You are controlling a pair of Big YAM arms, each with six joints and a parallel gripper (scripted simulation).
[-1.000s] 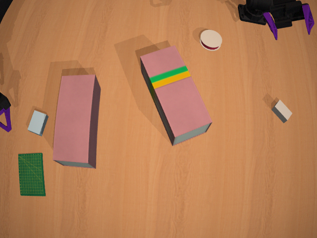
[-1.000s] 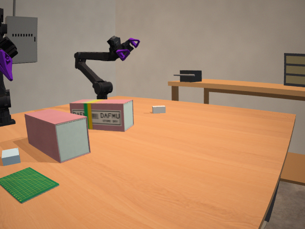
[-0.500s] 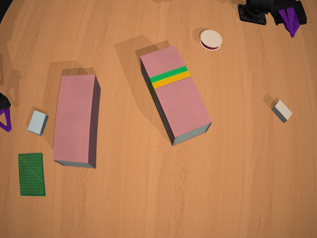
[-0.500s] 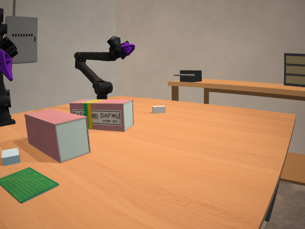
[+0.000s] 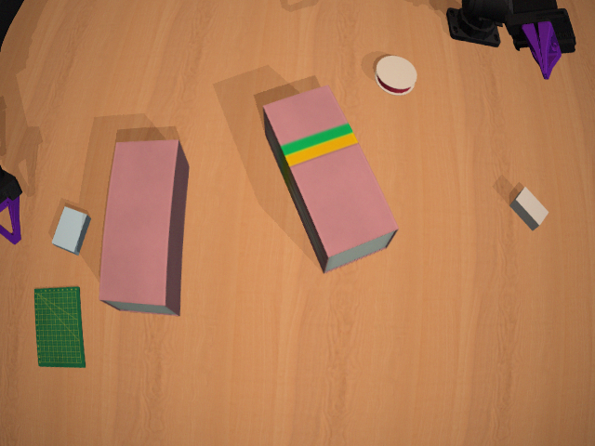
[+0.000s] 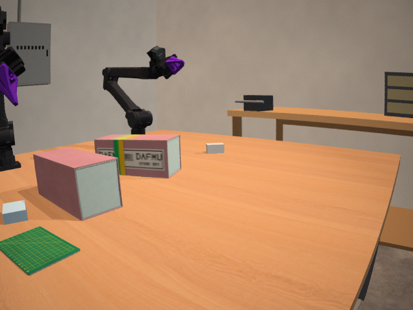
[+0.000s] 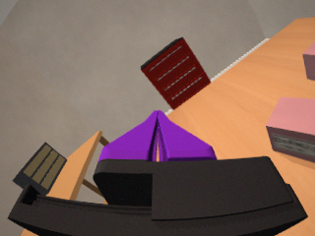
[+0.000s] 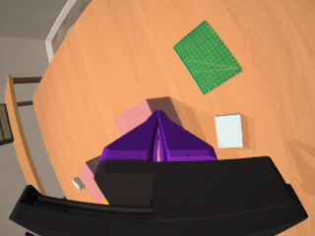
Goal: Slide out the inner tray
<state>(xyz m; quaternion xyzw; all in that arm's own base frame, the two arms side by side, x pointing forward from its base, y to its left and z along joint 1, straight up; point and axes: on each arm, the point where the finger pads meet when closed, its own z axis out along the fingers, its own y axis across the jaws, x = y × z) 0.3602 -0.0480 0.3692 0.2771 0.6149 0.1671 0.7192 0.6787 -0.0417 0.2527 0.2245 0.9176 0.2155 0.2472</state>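
Right now the banded slide box is 32 cm below my left hand, 27 cm to the right of it and 9 cm ahead of it. The rest, counted from my left hand: pink slide box: 54 cm to the right, 32 cm below, 22 cm ahead; round spool: 36 cm below, 17 cm to the right, 17 cm behind; beige block: 35 cm below, 12 cm to the left, 5 cm ahead.
The banded slide box lies 23 cm behind my right hand, 41 cm to the left of it and 20 cm below it. Also, from my right hand: pale blue block (8 cm behind, 2 cm to the right, 24 cm below); pink slide box (10 cm behind, 14 cm to the left, 20 cm below); round spool (49 cm behind, 51 cm to the left, 24 cm below).
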